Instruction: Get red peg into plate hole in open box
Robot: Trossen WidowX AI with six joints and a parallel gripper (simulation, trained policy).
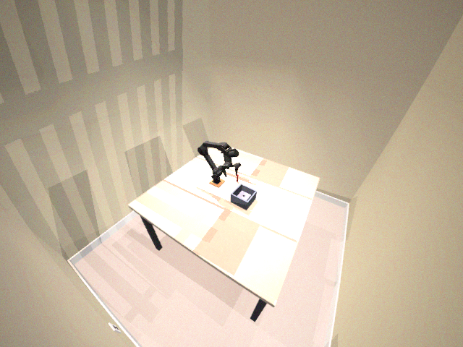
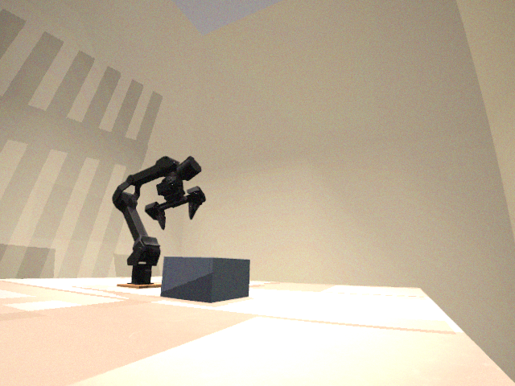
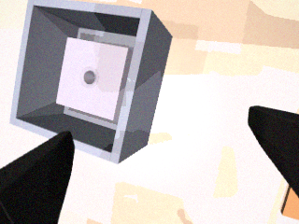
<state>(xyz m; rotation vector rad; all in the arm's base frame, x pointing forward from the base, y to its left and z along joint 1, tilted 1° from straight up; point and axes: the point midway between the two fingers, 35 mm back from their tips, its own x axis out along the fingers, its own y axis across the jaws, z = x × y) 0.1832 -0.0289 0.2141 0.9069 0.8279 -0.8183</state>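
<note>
My gripper tip is 50 mm past the red peg, 170 mm to the right of it and 160 mm above it. From my gripper tip the other things lie so: dark blue box 140 mm ahead, 170 mm below; then pale plate 140 mm ahead, 150 mm below.
</note>
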